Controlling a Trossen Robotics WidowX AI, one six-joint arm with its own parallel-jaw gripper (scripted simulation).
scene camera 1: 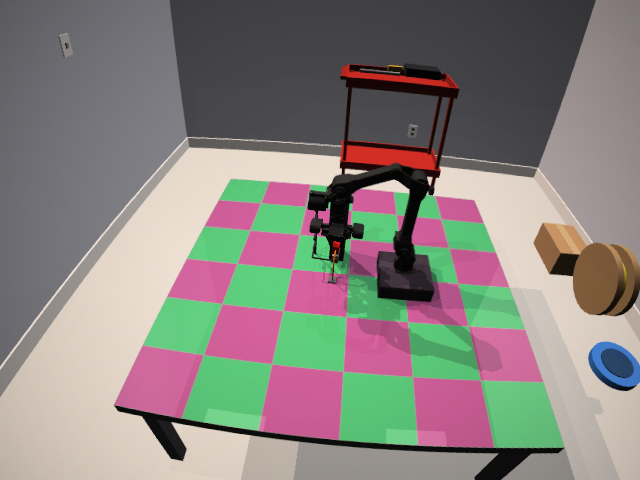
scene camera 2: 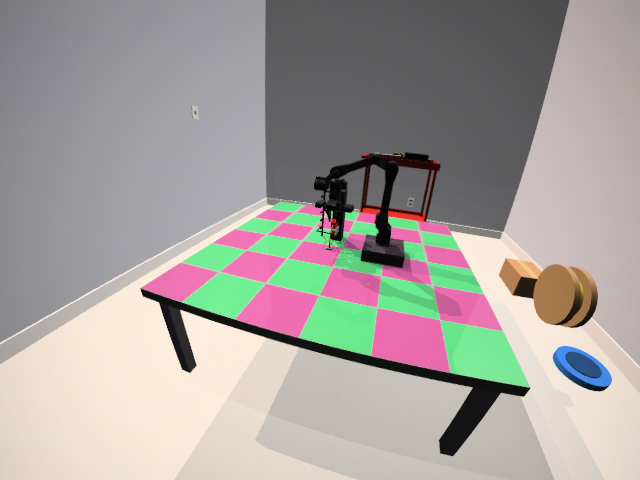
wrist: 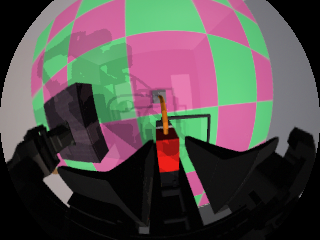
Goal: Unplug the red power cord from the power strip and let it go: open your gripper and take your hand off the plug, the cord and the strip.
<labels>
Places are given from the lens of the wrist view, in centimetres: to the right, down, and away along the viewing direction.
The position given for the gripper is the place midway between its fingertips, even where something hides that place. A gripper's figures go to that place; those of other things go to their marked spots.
gripper [wrist: 169, 142]: 1, 2, 9
red plug [wrist: 167, 146]: 1, 3, 9
</labels>
